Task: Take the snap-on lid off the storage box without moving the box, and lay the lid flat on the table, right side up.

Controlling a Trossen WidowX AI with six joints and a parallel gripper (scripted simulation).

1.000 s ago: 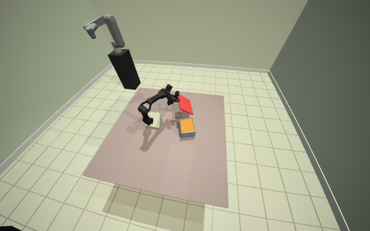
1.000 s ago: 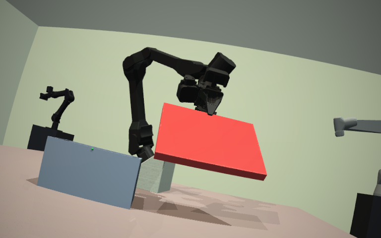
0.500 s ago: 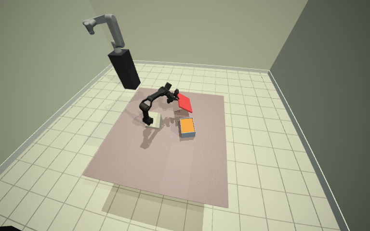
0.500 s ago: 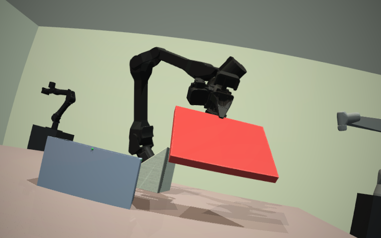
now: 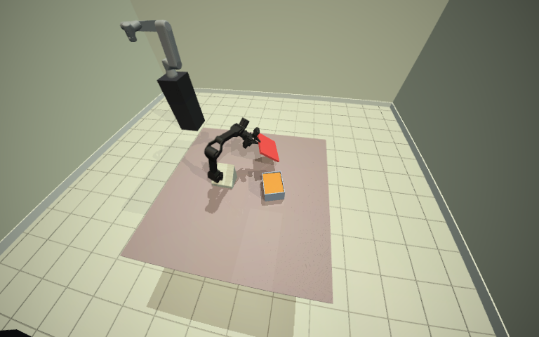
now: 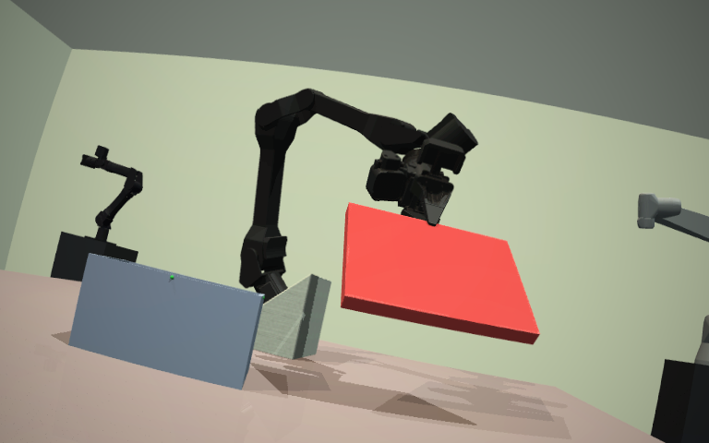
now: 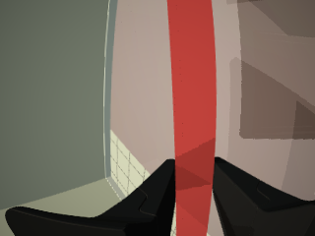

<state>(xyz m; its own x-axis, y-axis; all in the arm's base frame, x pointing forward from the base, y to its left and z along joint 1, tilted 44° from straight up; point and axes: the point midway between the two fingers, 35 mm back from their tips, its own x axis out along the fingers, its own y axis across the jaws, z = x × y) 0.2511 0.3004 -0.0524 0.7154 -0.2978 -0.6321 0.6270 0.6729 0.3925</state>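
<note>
Now: gripper tip 60 mm short of the red lid, 20 mm to the right of it and 50 mm above it. From my gripper tip the other things lie so: storage box: 150 mm ahead, 260 mm to the right, 180 mm below.
</note>
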